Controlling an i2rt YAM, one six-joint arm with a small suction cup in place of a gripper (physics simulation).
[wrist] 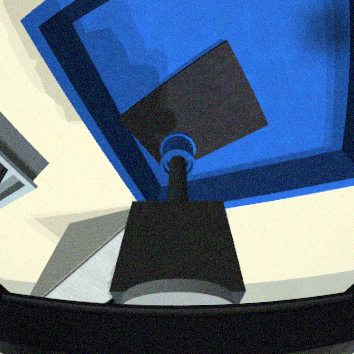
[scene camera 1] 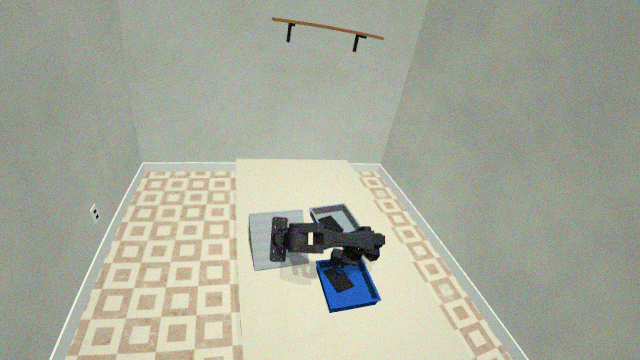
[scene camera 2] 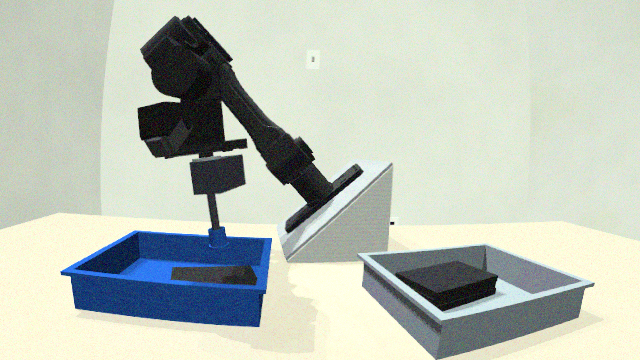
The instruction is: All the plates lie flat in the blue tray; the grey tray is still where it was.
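Where they show: hand, tool point: (wrist: pixel 177 147) (scene camera 1: pixel 339 270) (scene camera 2: pixel 219 246); arm's base, link origin: (scene camera 1: pixel 278 239) (scene camera 2: pixel 324 199).
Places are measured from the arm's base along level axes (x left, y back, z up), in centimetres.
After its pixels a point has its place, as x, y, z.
A black plate (scene camera 1: pixel 338 281) {-19.2, -25.3, -8.3} (scene camera 2: pixel 215 275) {-17.1, -25.7, -8.3} (wrist: pixel 200 100) {-18.7, -27.6, -8.3} lies in the blue tray (scene camera 1: pixel 350 302) {-29.7, -28.2, -9.3} (scene camera 2: pixel 165 302) {-19.9, -38.5, -7.2} (wrist: pixel 295 65) {-27.6, -28.5, -9.2}, near one corner, and looks flat; its lower edge is hidden in scene camera 2. My gripper, a blue suction cup (scene camera 2: pixel 218 245) (wrist: pixel 178 146), is open and hangs above this plate, apart from it, with nothing on it. A stack of black plates (scene camera 1: pixel 329 223) {16.4, -29.1, -6.3} (scene camera 2: pixel 446 278) {14.7, -31.1, -6.3} lies in the grey tray (scene camera 1: pixel 327 207) {28.4, -30.6, -5.2} (scene camera 2: pixel 510 322) {17.3, -43.7, -7.2} (wrist: pixel 24 150) {4.9, -28.2, -8.0}; how many is hard to tell. The grey tray stands upright on the table.
The arm's wedge-shaped grey base (scene camera 1: pixel 261 250) {-4.1, 7.8, -2.8} (scene camera 2: pixel 350 227) {3.9, -12.6, -3.1} (wrist: pixel 82 250) {3.0, -12.7, -2.6} stands on the cream table (scene camera 1: pixel 295 325) {-37.1, -3.6, -9.6} (scene camera 2: pixel 330 320) {-1.3, -35.8, -9.5} beside both trays. The grey tray is apart from the blue tray. A wooden shelf (scene camera 1: pixel 325 28) hangs high on the wall.
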